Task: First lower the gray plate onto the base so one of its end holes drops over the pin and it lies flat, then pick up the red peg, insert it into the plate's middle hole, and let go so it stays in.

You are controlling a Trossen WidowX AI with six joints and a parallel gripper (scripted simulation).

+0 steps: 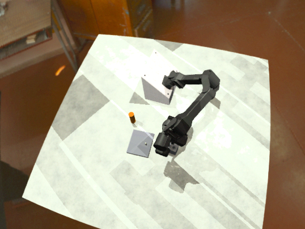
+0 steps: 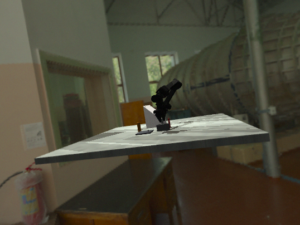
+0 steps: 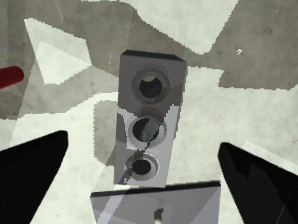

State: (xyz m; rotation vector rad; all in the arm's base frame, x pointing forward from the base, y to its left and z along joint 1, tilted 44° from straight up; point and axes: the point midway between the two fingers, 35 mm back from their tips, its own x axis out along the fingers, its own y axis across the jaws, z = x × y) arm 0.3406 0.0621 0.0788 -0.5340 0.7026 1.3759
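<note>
Right now my gripper tip is 3 cm above the gray plate. The rest, counted from my gripper tip: orange cylinder (11 cm behind, 24 cm to the right, 3 cm below); then square base (1 cm ahead, 14 cm to the right, 6 cm below); then red peg (11 cm behind, 3 cm to the left, 3 cm below).
</note>
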